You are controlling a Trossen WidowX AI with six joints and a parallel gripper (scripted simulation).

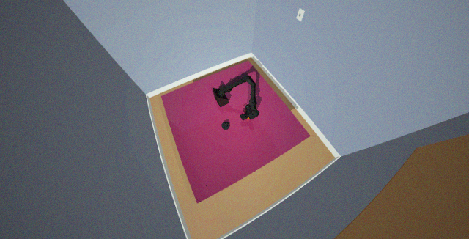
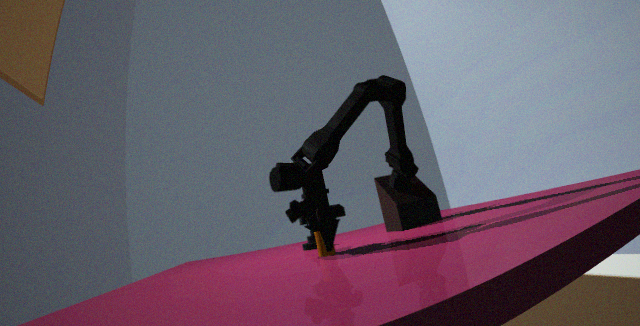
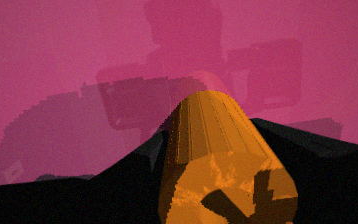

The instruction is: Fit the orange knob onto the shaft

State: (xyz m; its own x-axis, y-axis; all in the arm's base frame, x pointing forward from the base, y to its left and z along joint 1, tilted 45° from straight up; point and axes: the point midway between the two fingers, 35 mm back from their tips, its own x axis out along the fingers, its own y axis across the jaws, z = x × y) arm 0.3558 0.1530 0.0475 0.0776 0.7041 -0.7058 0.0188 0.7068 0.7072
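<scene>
The dark shaft lies 26 cm to the right of my gripper tip, 5 cm behind it and 2 cm above it. From my gripper tip the other things lie so: orange knob (2 cm above).
</scene>
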